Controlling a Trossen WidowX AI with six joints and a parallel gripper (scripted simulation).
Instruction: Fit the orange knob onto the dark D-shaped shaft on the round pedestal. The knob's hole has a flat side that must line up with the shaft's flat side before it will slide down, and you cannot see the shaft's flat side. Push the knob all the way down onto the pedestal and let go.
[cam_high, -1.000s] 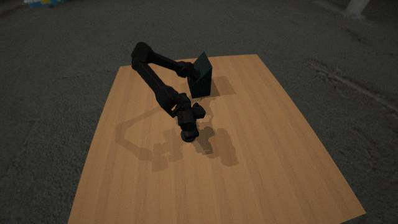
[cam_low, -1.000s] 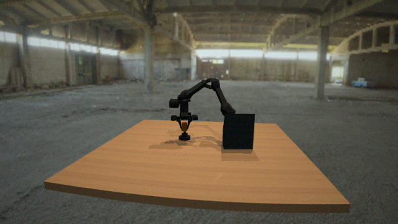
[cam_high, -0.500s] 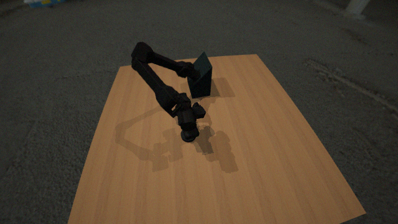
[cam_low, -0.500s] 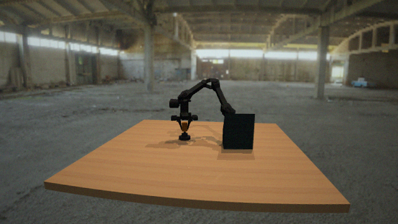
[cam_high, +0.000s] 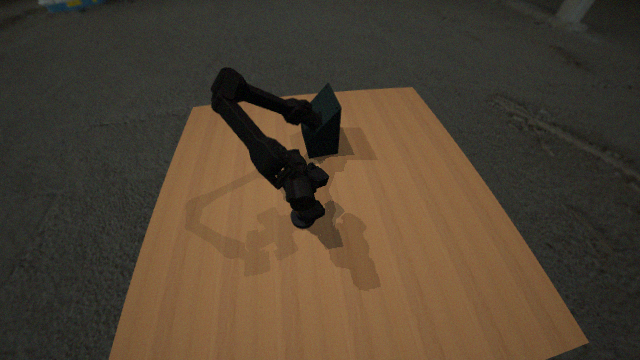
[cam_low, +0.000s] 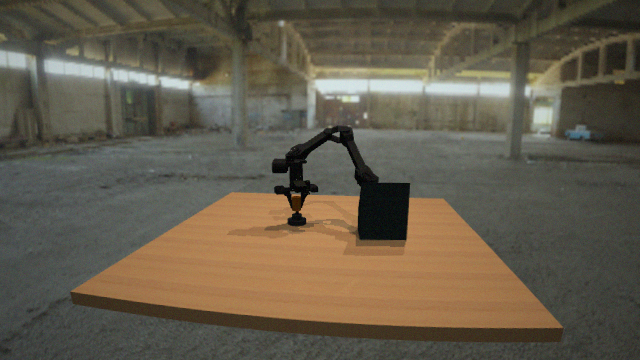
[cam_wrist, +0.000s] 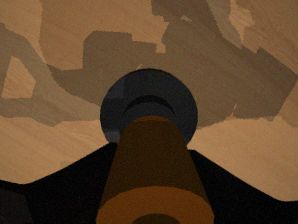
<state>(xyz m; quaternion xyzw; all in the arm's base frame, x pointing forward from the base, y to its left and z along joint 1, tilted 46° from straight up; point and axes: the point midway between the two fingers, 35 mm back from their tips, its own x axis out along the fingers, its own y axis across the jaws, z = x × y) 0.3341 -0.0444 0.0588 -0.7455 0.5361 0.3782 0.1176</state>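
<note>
Now: the orange knob 2 cm above my gripper tip. Round my gripper tip: dark round pedestal (4 cm below).
</note>
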